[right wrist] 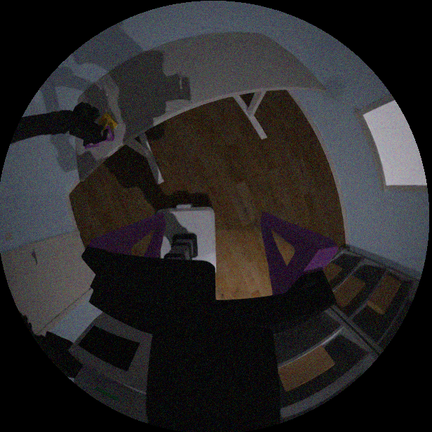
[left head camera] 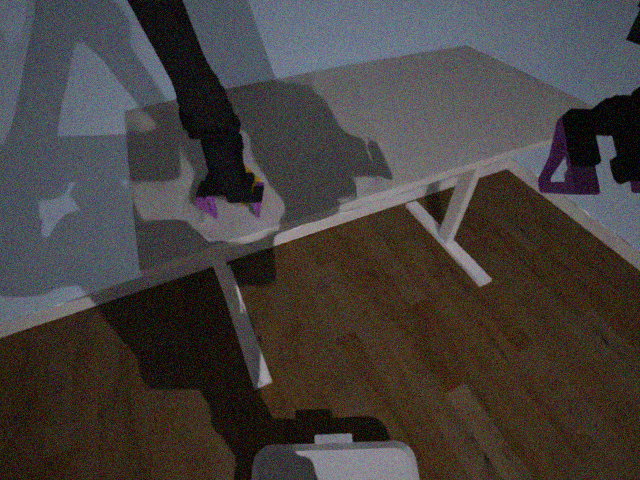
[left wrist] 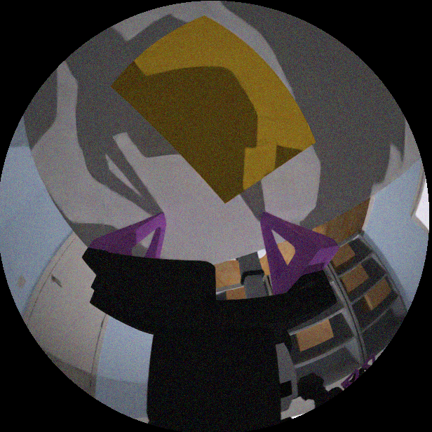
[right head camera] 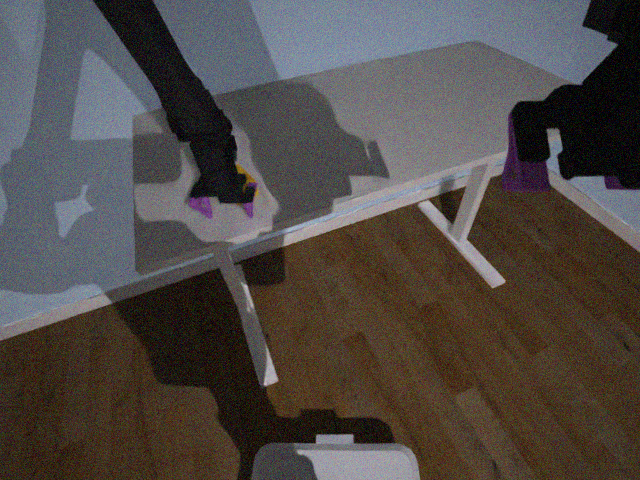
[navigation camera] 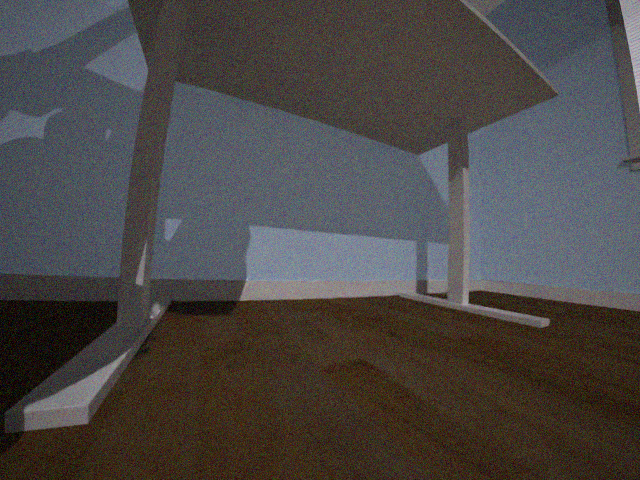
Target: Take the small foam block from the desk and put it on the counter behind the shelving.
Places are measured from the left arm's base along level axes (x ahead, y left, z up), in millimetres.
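Pixels of known places: left gripper, between the fingertips: (left head camera: 237, 216) (right head camera: 231, 216); right gripper, between the fingertips: (left head camera: 586, 186) (right head camera: 555, 182).
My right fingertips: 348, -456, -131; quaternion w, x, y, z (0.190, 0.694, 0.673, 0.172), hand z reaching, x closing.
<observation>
Behind a point stands the place of what it marks, as x, y, z.
The yellow foam block (left head camera: 255, 176) {747, -43, -415} (right head camera: 247, 174) {759, -34, -415} (left wrist: 200, 105) (right wrist: 108, 120) lies on the desk (left head camera: 413, 103) {1203, -529, -460} (right head camera: 423, 103) {1184, -548, -460} (right wrist: 215, 60). In both head views the left arm hides most of it. My left gripper (left head camera: 235, 214) {658, -3, -460} (right head camera: 230, 214) {658, -3, -460} (left wrist: 212, 217) is open and empty above the desk. In the left wrist view the block lies beyond the fingertips, turned at an angle, with a corner toward the gap between them. My right gripper (left head camera: 615, 190) (right head camera: 574, 187) {348, -456, -131} (right wrist: 212, 217) is open and empty, off the desk's right part. I cannot make out the counter.
Shelving (left wrist: 348, 305) (right wrist: 357, 332) with brown boxes stands at lower right in both wrist views. Desk legs (left head camera: 245, 330) (right head camera: 253, 330) (navigation camera: 142, 206) {879, 174, -1099} reach down to the wooden floor (left head camera: 336, 310) {956, -275, -1410} (navigation camera: 310, 387) {728, -243, -1410}. A blue wall is behind the desk. The robot's white base (left head camera: 361, 462) {260, -308, -1150} (right head camera: 364, 462) {265, -318, -1150} shows at the bottom.
</observation>
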